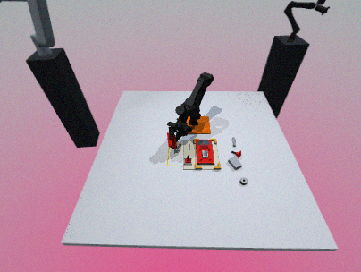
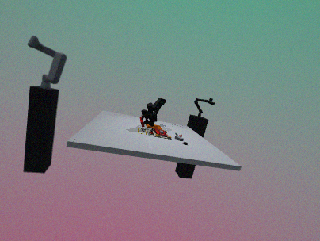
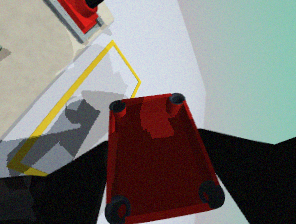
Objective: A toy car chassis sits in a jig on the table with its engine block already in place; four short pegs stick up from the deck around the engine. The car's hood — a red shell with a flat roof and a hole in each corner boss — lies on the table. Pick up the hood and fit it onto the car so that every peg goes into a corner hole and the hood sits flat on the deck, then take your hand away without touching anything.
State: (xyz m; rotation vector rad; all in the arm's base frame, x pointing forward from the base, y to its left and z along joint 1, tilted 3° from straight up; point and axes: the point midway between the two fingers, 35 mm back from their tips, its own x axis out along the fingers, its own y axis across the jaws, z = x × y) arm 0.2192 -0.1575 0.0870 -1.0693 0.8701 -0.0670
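The red hood lies 10 mm to the right of my gripper tip and 10 mm behind it.
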